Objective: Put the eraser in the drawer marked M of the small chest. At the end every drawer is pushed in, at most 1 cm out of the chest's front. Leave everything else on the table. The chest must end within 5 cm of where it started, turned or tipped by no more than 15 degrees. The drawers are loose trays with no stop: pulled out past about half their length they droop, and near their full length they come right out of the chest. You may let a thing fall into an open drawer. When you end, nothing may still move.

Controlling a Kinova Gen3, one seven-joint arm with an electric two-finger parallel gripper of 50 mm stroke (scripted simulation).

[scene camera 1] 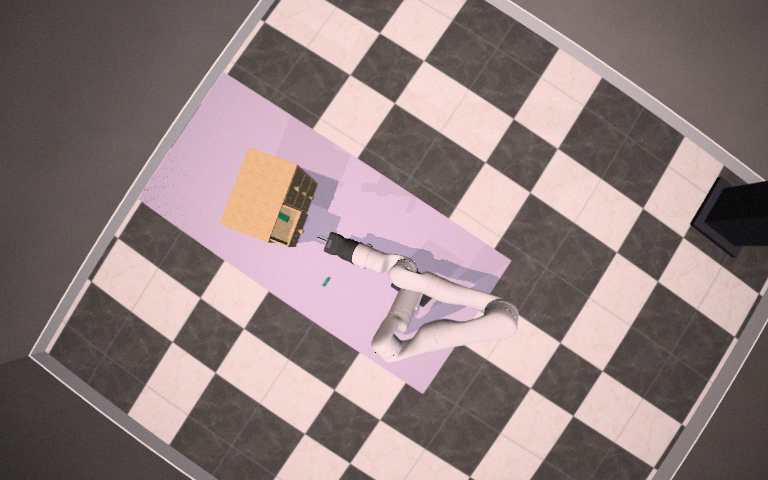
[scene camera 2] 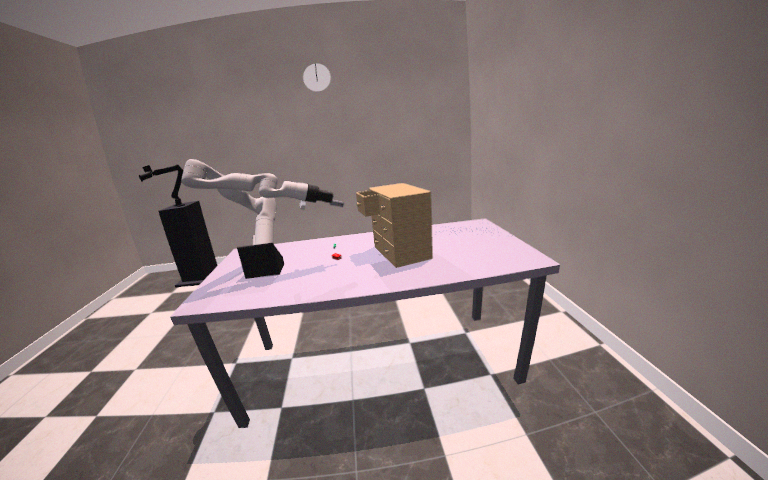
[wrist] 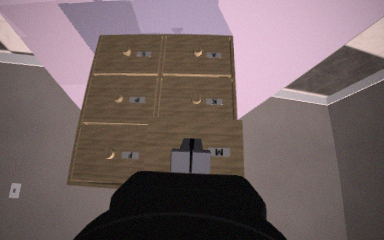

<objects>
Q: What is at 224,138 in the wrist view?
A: A drawer.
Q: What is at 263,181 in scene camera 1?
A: A wooden chest.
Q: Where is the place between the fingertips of my gripper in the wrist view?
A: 191,150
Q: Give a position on a drawer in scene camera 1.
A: At 289,232
</objects>
